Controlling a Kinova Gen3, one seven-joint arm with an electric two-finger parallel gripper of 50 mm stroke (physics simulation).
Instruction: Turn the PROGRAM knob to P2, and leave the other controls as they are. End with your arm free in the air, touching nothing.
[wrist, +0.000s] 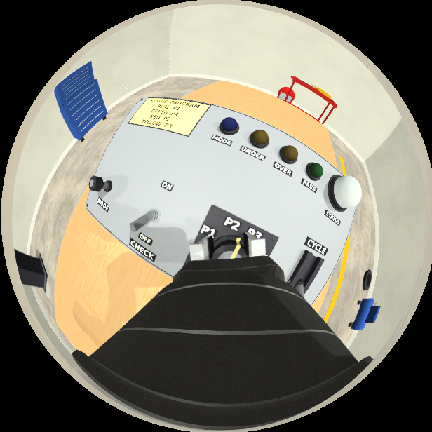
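Note:
The PROGRAM knob (225, 250) is at the lower middle of the wrist view, on a black label plate (215, 215) with P1, P2 and part of P3 showing. Its yellow pointer line (237, 245) aims at the gap between P2 and P3. My gripper (228, 242) is shut on the knob, with one pale fingertip on each side. The lower part of the knob and of its label plate is hidden behind the gripper body. A yellow card (169, 116) on the panel (135, 165) lists status colours and programs. The STATUS lamp (347, 191) is white.
The CHECK toggle (144, 220) and MODE knob (95, 183) are left of my gripper. The CYCLE lever slot (306, 267) is close on the right. Lamps MODE (229, 125), UNDER (259, 138), OVER (289, 153) and PASS (315, 170) line the far side.

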